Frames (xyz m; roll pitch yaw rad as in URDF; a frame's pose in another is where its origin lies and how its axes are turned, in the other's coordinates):
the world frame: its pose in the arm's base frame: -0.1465 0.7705 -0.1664 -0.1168 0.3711 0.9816
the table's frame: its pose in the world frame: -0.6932 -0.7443 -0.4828 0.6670 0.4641 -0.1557
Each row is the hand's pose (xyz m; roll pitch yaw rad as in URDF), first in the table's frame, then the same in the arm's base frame.
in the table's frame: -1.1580 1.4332 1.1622 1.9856 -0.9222 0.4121
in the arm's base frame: -0.1603 0.5470 1.7002 2.5820 -0.1757 0.5909
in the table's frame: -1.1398 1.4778 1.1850 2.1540 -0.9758 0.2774
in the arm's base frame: -0.1492 0.5972 1.7144 2.6579 -0.1803 0.4946
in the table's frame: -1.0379 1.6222 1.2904 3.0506 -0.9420 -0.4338
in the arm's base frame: -0.0665 0.7823 1.7494 3.0103 -0.0552 0.1075
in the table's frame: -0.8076 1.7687 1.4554 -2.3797 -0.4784 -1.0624
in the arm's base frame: 0.1293 1.0334 1.7302 -2.9070 0.2469 -0.4758
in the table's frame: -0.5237 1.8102 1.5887 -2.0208 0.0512 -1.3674
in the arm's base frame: 0.3669 1.2121 1.6220 -2.8363 0.4782 -1.0777
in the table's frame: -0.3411 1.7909 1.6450 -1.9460 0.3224 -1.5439
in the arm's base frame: 0.5137 1.2832 1.5206 -2.9032 0.5149 -1.4415
